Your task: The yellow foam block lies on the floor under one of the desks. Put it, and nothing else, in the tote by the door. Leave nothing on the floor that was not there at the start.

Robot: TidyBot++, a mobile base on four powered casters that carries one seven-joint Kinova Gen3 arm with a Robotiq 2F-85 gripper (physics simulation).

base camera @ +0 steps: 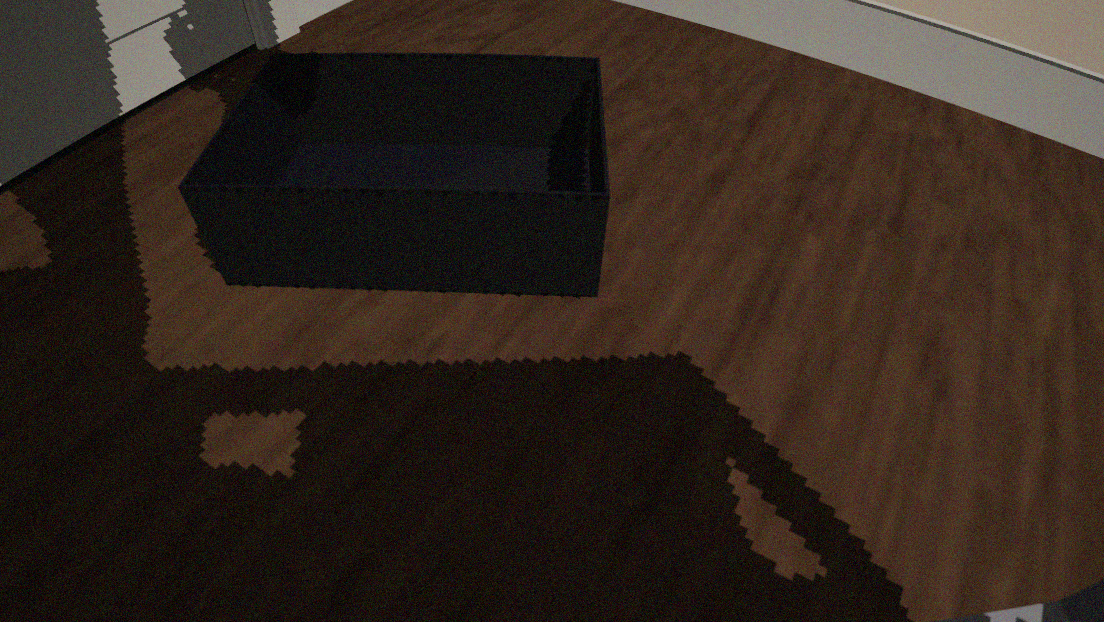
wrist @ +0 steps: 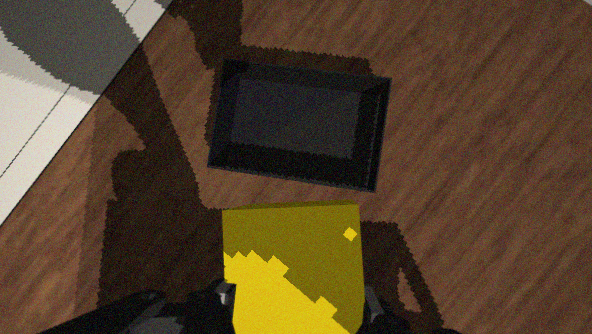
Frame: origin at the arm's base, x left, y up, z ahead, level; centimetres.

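Seen in the pictures: gripper, between the fingertips: point(wrist: 299, 297).
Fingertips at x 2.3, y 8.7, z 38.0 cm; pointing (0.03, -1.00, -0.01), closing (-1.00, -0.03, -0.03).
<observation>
A point is followed by its place in that frame.
The yellow foam block point(wrist: 300, 250) {x 2.2, y 11.3, z 40.9 cm} is between my fingertips at the bottom of the wrist view, partly in shade. My gripper point(wrist: 299, 297) {x 2.3, y 8.7, z 38.0 cm} is shut on it, with one black finger at each side; the block's lower end is cut off by the view's edge. The dark tote point(base camera: 409, 243) {x 6.9, y -34.6, z 43.9 cm} point(wrist: 295, 172) {x 7.8, y -39.4, z 45.6 cm} stands upright and open on the floor. Its visible inside shows no object. In the wrist view the block shows below the tote's near rim, with a strip of floor between them. The block and gripper do not show in the base camera view.
A white and grey panelled surface, a door or wall point(base camera: 46, 92) {x 46.9, y -32.6, z 66.5 cm} point(wrist: 45, 130) {x 57.8, y -32.7, z 50.3 cm}, rises to the left of the tote. A pale skirting board point(base camera: 888, 73) {x -49.3, y -38.6, z 79.8 cm} runs along the wall at the back right. Dark shadows lie across the wooden floor point(base camera: 849, 309) {x -27.5, y -39.7, z 40.8 cm} point(wrist: 475, 175) {x -27.3, y -39.7, z 47.5 cm} around the tote.
</observation>
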